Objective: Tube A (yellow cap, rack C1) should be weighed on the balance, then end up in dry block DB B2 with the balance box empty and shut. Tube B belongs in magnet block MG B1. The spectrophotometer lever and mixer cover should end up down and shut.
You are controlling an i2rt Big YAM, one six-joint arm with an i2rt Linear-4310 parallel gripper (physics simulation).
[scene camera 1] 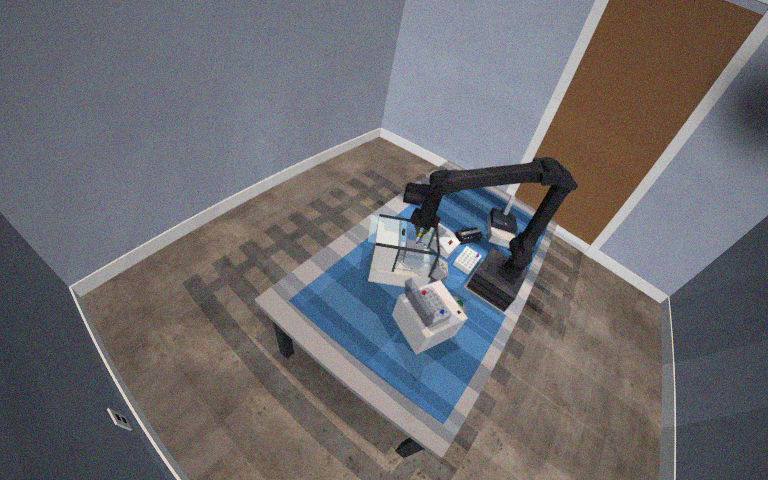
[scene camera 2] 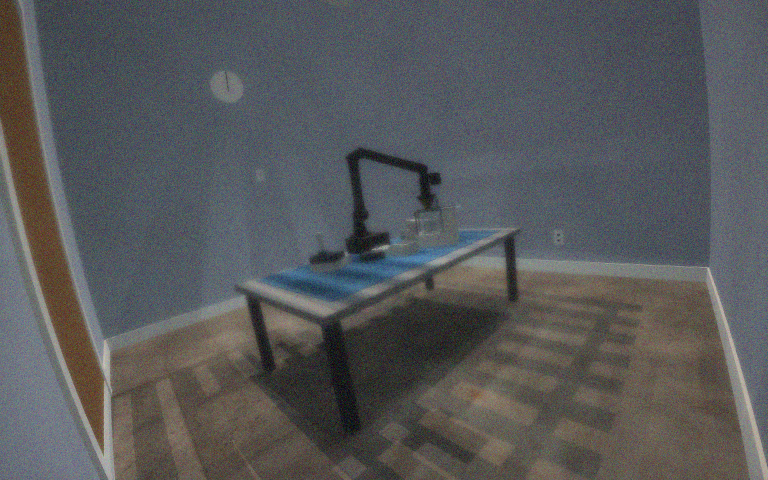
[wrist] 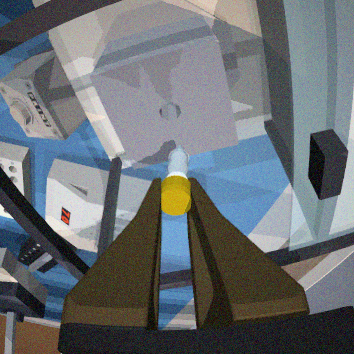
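Note:
My gripper (scene camera 1: pixel 420 228) (scene camera 2: pixel 428 204) (wrist: pixel 173 187) is shut on tube A, holding its yellow cap (wrist: pixel 175 196), with the clear body pointing down. The tube hangs beside the balance box (scene camera 1: pixel 389 271); whether its tip is inside is unclear. In the wrist view the grey weighing block (wrist: pixel 200 90), with one round hole, lies ahead of the tube. A glass panel with a black handle (wrist: pixel 327 164) stands at the right. A white block with a red display (wrist: pixel 72 205) is at the left. The white rack (scene camera 1: pixel 465 260) has a purple spot, possibly a cap. Tube B is not clearly identifiable.
The balance's dial and print panel (wrist: pixel 30 107) is left of the weighing block. A small black block (scene camera 1: pixel 468 235) lies behind the rack. A black-topped device (scene camera 1: pixel 502 223) has an upright lever. A white keypad device (scene camera 1: pixel 421 333) stands nearer the front. Dark frame bars surround the gripper.

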